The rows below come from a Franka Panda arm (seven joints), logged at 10 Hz.
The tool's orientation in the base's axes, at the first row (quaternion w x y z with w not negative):
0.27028, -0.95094, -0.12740, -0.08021
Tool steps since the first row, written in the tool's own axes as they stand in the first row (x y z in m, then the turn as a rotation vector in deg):
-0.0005, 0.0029, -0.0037, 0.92, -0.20, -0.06
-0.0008, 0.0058, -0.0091, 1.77, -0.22, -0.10
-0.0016, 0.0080, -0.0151, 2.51, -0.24, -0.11
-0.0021, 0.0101, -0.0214, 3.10, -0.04, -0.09
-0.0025, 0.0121, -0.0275, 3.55, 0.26, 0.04
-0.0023, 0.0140, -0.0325, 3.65, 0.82, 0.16
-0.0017, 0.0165, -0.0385, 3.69, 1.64, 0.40
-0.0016, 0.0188, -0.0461, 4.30, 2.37, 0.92
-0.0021, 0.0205, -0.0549, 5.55, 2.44, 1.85
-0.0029, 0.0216, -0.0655, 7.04, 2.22, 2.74
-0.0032, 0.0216, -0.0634, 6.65, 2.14, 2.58
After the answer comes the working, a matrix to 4 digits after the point.
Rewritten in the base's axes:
0.0000, -0.0045, 0.0016, 0.82, 0.32, 0.35
0.0001, -0.0098, 0.0046, 1.62, 0.48, 0.58
-0.0005, -0.0150, 0.0084, 2.32, 0.64, 0.77
-0.0009, -0.0202, 0.0125, 2.94, 0.60, 0.78
-0.0012, -0.0251, 0.0166, 3.47, 0.51, 0.62
-0.0009, -0.0293, 0.0199, 3.73, 0.14, 0.27
-0.0001, -0.0345, 0.0239, 4.02, -0.40, -0.33
0.0000, -0.0404, 0.0291, 4.86, -0.60, -0.99
-0.0007, -0.0466, 0.0356, 6.15, 0.09, -1.53
-0.0021, -0.0533, 0.0438, 7.58, 1.04, -1.84
-0.0022, -0.0523, 0.0420, 7.18, 0.94, -1.75

The tool's axes in the first row as the columns of a matrix, in the base's axes (rounded; the answer above uses it unrounded):
0.9547, 0.2857, 0.0837
0.1989, -0.8214, 0.5345
0.2214, -0.4936, -0.8410

